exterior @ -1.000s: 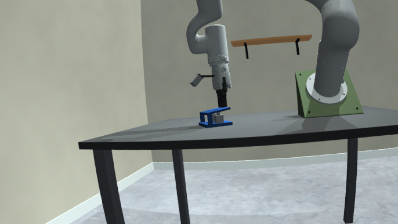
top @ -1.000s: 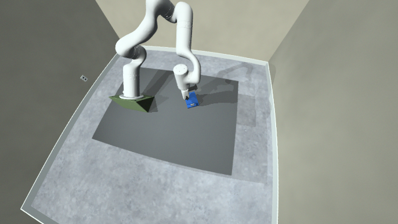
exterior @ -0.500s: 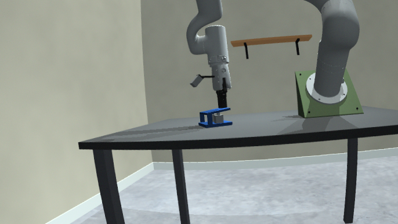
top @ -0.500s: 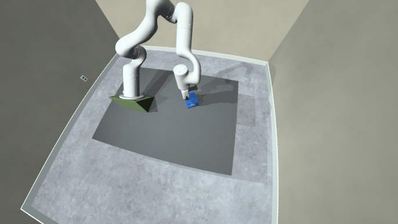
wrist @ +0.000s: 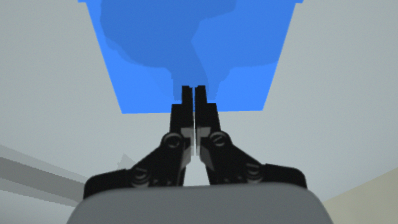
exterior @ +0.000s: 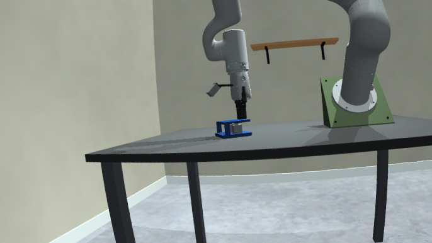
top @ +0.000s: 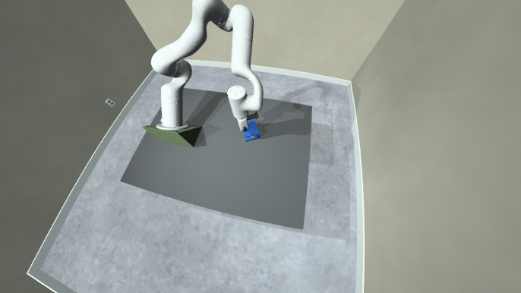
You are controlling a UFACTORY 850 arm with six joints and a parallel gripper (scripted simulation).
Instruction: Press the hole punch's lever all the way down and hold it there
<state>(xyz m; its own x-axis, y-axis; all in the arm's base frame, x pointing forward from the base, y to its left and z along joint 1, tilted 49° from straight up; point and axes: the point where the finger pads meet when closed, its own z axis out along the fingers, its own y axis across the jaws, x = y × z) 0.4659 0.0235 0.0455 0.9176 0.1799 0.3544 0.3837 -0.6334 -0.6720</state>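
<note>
Now: the hole punch lever 3 cm ahead of my hand, 1 cm to the left of it and 3 cm below it. Round my hand: blue hole punch 4 cm ahead, 2 cm to the left, 5 cm below.
</note>
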